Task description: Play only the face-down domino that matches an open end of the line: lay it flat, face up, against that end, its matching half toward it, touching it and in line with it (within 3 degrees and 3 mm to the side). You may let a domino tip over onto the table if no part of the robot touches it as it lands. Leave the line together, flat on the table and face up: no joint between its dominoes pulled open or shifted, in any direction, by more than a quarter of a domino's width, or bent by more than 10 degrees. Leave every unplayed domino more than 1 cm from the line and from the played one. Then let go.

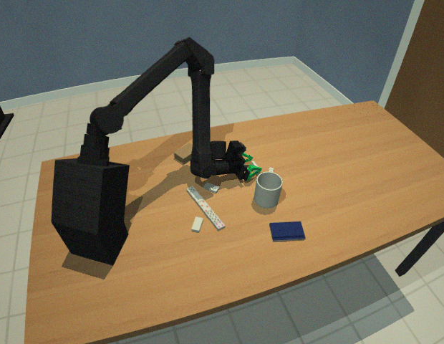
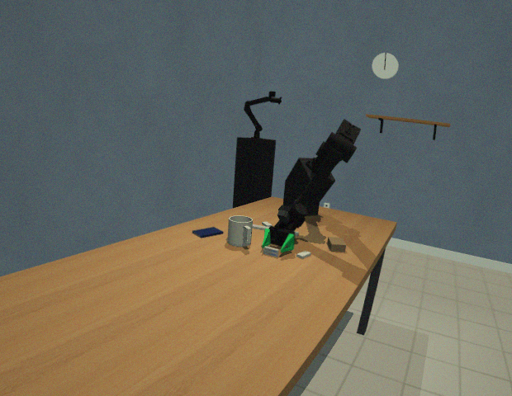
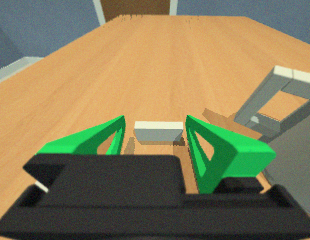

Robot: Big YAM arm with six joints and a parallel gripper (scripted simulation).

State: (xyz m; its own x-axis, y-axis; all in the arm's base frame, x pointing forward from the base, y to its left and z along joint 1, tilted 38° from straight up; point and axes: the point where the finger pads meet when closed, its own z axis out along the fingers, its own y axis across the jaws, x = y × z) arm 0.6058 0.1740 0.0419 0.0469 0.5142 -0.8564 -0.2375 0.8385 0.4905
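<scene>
My hand is 90 mm past the grey tile, 80 mm to the right of it and 30 mm above it. Round my hand: brown block 270 mm behind, 130 mm to the left, 20 mm below.
</scene>
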